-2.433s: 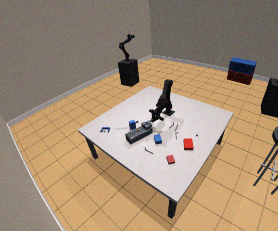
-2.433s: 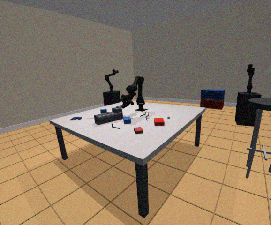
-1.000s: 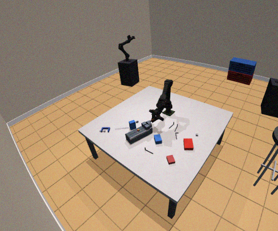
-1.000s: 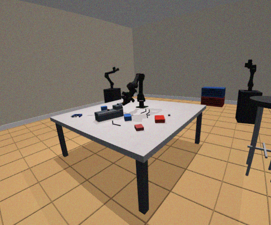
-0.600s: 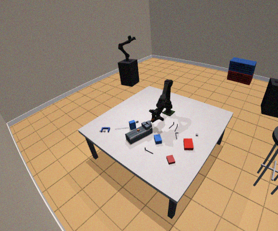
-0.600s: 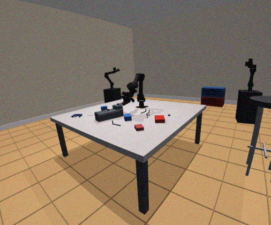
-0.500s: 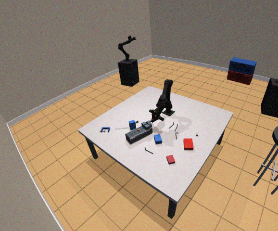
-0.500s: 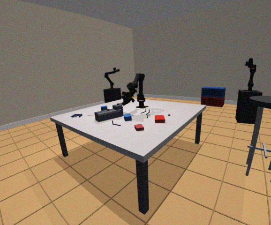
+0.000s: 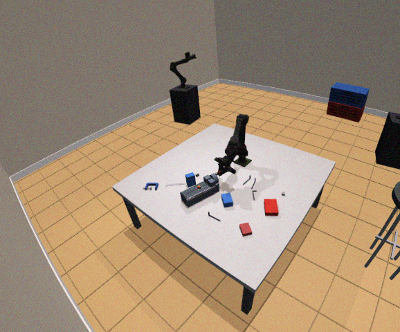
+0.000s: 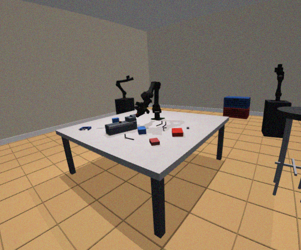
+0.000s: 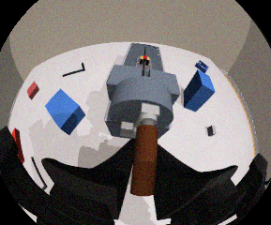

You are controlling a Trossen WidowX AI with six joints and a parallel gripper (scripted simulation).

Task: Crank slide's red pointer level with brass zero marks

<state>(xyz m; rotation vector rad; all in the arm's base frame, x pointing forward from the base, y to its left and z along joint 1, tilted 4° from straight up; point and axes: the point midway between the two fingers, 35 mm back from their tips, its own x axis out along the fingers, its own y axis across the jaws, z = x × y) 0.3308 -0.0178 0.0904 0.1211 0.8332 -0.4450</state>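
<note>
My gripper tip is 20 mm past the brown crank handle, 10 mm to the right of it and 20 mm below it. Also, from my gripper tip: red pointer (150 mm ahead, 70 mm to the right, 10 mm below).
</note>
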